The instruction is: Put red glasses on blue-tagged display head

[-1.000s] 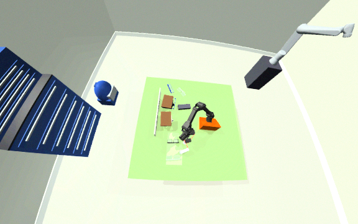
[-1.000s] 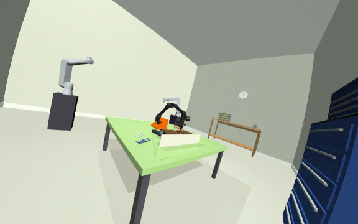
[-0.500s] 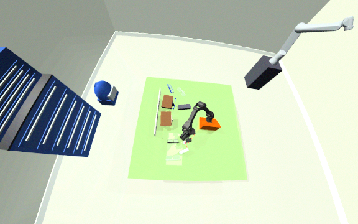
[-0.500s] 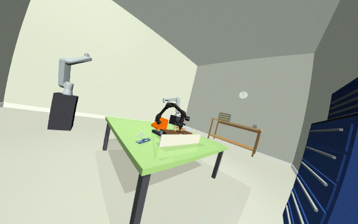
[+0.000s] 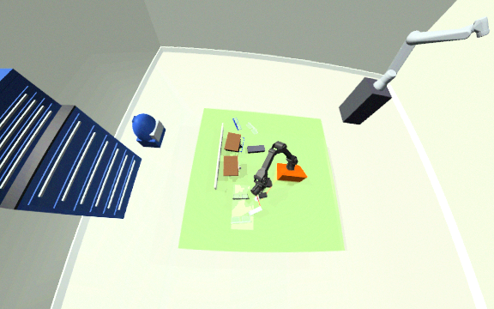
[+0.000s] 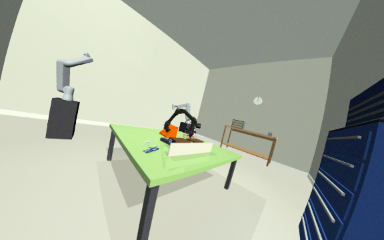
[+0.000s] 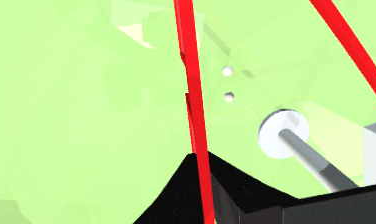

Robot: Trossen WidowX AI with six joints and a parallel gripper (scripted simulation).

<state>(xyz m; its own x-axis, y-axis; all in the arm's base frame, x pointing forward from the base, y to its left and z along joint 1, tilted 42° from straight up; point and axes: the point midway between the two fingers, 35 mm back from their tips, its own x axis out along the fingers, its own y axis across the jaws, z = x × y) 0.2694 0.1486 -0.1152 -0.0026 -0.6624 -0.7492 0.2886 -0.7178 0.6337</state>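
My gripper tip is now 7 cm to the right of the white peg and 4 cm above it. From my gripper tip the other things lie so: display head 21 cm ahead, 16 cm to the right, 1 cm below; then long white panel 35 cm ahead, 27 cm to the right, 1 cm below; then dark case 3 cm ahead, 38 cm to the right, 4 cm below.
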